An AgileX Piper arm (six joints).
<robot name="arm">
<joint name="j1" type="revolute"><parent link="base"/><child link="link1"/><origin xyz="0 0 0.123" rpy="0 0 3.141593"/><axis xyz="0 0 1"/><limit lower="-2.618" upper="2.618"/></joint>
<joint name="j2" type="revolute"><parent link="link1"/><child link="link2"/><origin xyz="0 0 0" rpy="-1.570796 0 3.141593"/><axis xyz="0 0 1"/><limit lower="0" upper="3.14"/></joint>
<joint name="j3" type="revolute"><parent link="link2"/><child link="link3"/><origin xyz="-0.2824 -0.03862 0" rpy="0 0 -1.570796"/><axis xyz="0 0 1"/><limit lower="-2.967" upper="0"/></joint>
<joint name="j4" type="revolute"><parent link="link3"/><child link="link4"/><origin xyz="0.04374 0.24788 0" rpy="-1.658 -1.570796 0"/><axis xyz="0 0 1"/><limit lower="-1.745" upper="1.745"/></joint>
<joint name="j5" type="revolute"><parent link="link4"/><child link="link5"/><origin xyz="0 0 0" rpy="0 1.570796 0"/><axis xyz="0 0 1"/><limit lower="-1.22" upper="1.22"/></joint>
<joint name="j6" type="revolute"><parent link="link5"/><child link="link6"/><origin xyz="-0.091 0 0" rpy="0 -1.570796 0"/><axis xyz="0 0 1"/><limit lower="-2.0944" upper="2.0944"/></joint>
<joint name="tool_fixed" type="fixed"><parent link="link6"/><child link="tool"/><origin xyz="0 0 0" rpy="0 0 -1.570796"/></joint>
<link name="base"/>
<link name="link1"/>
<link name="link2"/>
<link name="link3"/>
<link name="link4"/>
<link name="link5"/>
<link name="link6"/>
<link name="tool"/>
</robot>
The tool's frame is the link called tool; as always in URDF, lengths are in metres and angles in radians.
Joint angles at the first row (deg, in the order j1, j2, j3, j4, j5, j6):
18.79, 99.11, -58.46, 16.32, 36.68, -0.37
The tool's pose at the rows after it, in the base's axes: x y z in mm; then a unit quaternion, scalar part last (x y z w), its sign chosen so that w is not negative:
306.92, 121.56, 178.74, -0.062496, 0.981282, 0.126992, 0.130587
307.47, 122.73, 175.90, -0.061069, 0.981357, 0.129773, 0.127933
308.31, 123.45, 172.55, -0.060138, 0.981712, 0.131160, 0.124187
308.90, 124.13, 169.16, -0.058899, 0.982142, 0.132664, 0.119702
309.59, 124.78, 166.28, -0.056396, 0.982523, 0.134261, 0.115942
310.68, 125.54, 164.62, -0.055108, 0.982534, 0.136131, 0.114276
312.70, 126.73, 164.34, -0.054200, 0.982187, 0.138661, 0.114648
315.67, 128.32, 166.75, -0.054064, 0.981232, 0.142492, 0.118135
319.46, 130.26, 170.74, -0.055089, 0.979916, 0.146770, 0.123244
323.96, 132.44, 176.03, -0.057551, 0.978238, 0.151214, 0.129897
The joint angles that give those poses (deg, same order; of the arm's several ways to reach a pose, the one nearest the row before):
18.86, 99.83, -58.47, 17.05, 36.30, -0.67
18.93, 100.35, -58.44, 17.76, 36.03, -1.03
18.94, 100.99, -58.48, 18.28, 35.86, -1.38
18.94, 101.60, -58.48, 18.82, 35.77, -1.70
18.94, 102.16, -58.53, 19.32, 35.67, -1.84
18.94, 102.60, -58.72, 19.78, 35.60, -2.06
18.95, 103.01, -59.21, 20.21, 35.60, -2.26
18.97, 103.22, -60.08, 20.64, 35.81, -2.45
18.98, 103.38, -61.27, 20.99, 36.19, -2.66
19.00, 103.52, -62.75, 21.27, 36.69, -2.91

